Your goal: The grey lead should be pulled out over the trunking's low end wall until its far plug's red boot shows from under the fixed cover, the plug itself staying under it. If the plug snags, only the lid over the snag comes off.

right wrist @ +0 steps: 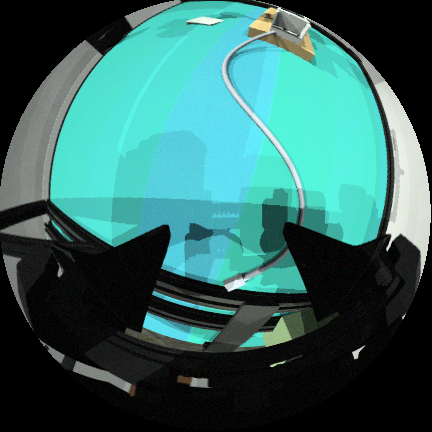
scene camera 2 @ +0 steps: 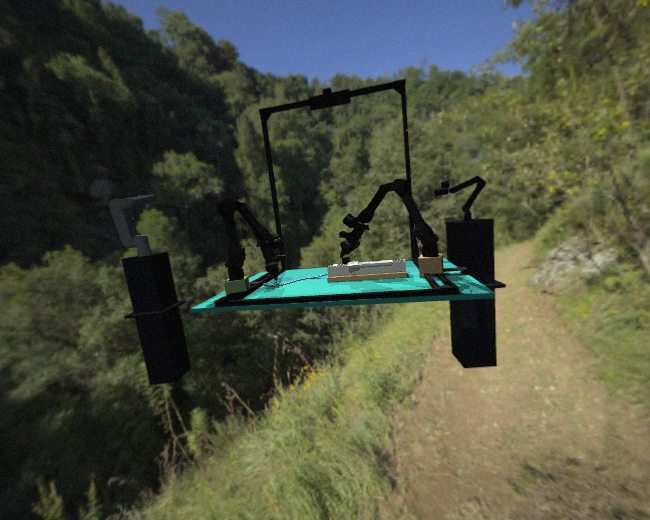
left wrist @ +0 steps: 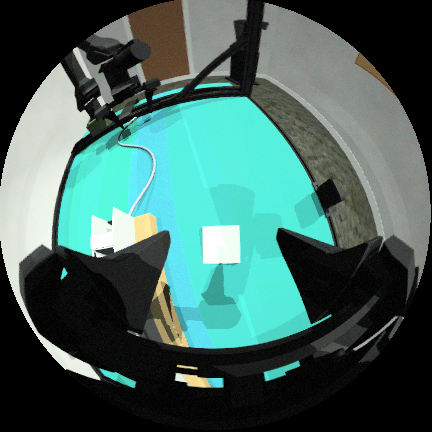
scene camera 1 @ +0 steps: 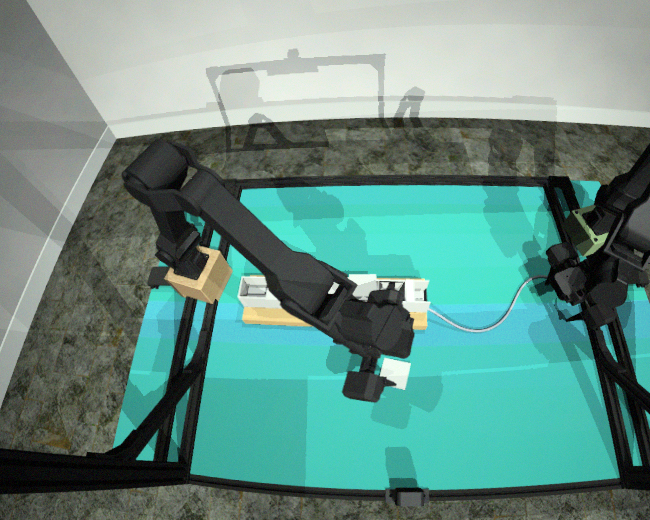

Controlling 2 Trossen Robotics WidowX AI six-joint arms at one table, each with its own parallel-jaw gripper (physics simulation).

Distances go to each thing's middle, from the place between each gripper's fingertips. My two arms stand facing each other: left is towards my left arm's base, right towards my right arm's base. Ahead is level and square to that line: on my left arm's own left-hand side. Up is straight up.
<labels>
Now: right hand 490 mm to the right of the trunking (scene camera 1: pixel 253 292), 80 mm short of it and 10 mm below it.
I see my left gripper 170 mm short of the trunking, 110 mm to the right of it and 60 mm above it.
</labels>
